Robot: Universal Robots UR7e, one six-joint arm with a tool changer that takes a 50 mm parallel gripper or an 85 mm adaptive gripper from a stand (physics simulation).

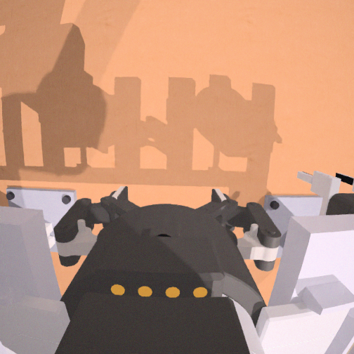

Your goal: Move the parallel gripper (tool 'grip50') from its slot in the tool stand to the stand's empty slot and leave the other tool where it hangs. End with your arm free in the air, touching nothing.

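The black gripper (169,195) with jointed linkage fingers, which looks like the 85 mm adaptive one, fills the lower middle. Its fingers stand wide apart with nothing between them. It sits between two pale grey uprights of the tool stand (22,250) (327,250). A row of gold contacts (145,291) shows on its near end, right at the edge of a dark block (150,325) at the bottom. Whether the two are locked together cannot be told. At the right edge part of another tool (322,184), with pale finger pieces and a dark body, likely the parallel gripper, shows beyond the right upright. The empty slot cannot be made out.
Pale plates with dark bolts (40,197) (295,204) lie low beyond the uprights on both sides. The orange-brown table top (310,40) carries shadows of the stand, with a big dark shape at the left and a rounded one right of the middle.
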